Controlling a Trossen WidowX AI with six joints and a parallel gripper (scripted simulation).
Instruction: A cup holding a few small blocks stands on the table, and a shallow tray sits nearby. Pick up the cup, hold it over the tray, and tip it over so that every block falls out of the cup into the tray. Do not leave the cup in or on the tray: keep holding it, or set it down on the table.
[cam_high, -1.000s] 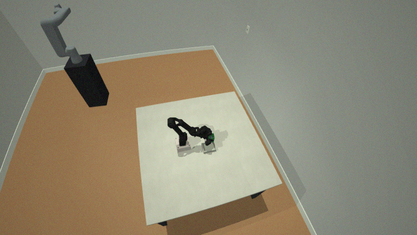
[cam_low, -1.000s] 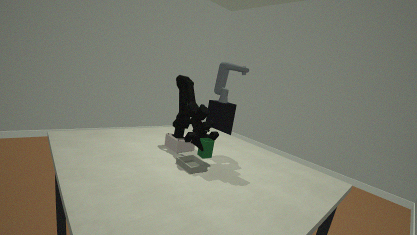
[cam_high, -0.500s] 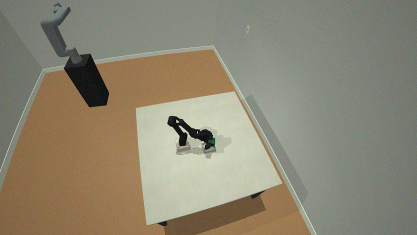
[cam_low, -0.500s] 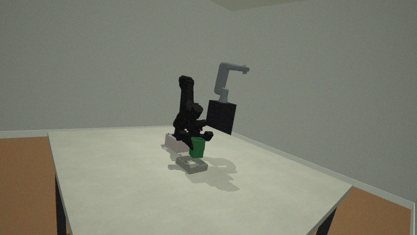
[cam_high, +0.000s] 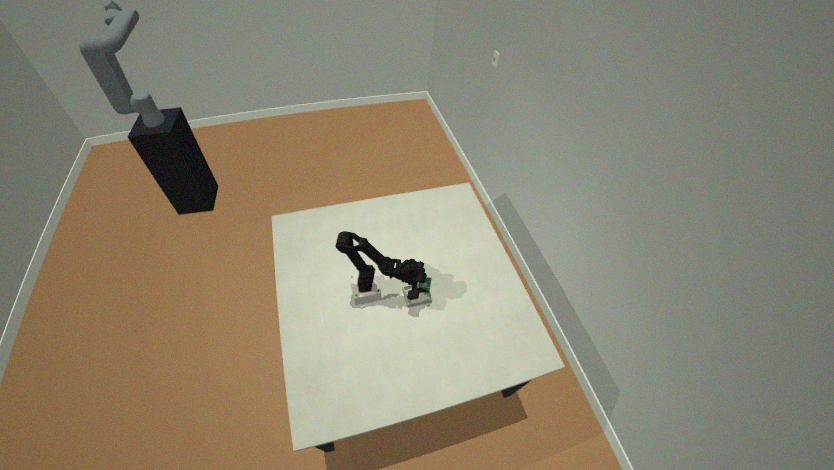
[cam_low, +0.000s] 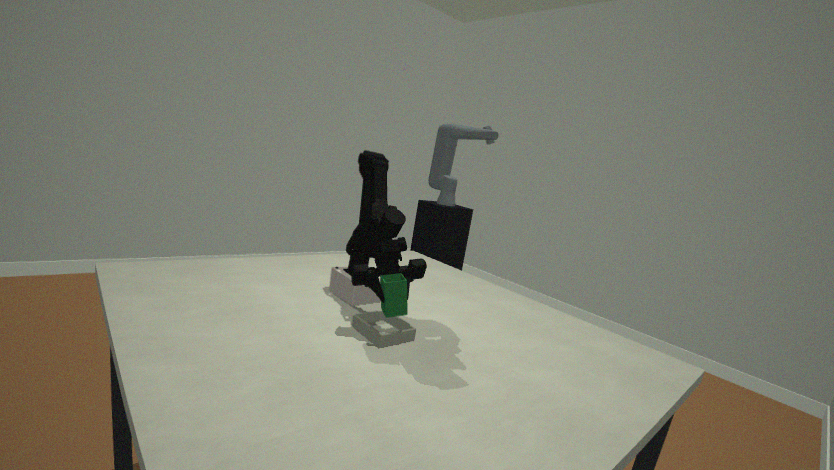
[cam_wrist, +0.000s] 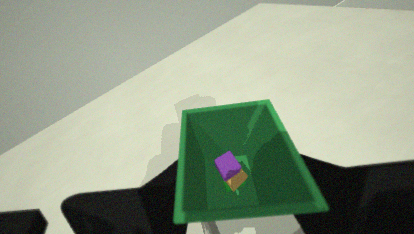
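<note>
My gripper tip is now 20 mm past the purple block, 10 mm to the right of it and 10 mm below it. The rest, counted from my gripper tip: green block (20 mm behind, 10 mm to the left, 20 mm below); then green cup (20 mm behind, 10 mm to the left, 10 mm below); then orange block (20 mm behind, 10 mm to the left, 10 mm below).
</note>
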